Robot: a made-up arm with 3 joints. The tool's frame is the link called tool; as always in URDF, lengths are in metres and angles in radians.
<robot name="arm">
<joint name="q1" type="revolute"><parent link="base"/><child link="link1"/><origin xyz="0.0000 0.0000 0.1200" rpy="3.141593 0.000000 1.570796"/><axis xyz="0 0 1"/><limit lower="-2.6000" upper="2.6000" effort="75" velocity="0.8"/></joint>
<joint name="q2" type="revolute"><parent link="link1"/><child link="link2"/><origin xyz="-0.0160 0.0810 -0.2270" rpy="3.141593 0.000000 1.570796"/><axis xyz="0 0 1"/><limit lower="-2.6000" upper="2.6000" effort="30" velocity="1.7"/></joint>
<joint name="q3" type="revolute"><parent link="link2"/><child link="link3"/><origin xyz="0.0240 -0.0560 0.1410" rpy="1.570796 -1.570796 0.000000"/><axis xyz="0 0 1"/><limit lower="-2.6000" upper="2.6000" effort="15" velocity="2.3"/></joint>
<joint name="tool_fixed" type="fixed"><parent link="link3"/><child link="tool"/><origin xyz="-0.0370 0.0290 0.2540" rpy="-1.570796 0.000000 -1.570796"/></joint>
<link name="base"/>
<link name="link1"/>
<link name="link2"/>
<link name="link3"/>
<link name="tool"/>
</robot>
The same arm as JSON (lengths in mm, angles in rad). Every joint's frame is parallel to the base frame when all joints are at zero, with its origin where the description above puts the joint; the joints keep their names.
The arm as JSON. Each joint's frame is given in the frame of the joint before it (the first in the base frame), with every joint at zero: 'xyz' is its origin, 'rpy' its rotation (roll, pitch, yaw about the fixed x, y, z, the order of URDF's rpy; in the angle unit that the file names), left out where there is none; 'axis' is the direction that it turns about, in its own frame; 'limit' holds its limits. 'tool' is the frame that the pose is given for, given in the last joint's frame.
{"units": {"length": "mm", "angle": "rad"}, "joints": [{"name": "q1", "type": "revolute", "origin": {"xyz": [0.0, 0.0, 120.0]}, "axis": [0.0, 0.0, -1.0], "limit": {"lower": -2.6, "upper": 2.6}}, {"name": "q2", "type": "revolute", "origin": {"xyz": [81.0, -16.0, 227.0]}, "axis": [0.0, 0.0, 1.0], "limit": {"lower": -2.6, "upper": 2.6}}, {"name": "q3", "type": "revolute", "origin": {"xyz": [24.0, -56.0, 141.0]}, "axis": [0.0, -1.0, 0.0], "limit": {"lower": -2.6, "upper": 2.6}}], "tool": {"origin": {"xyz": [-29.0, -254.0, -37.0], "rpy": [0.0, 0.0, 0.0]}}}
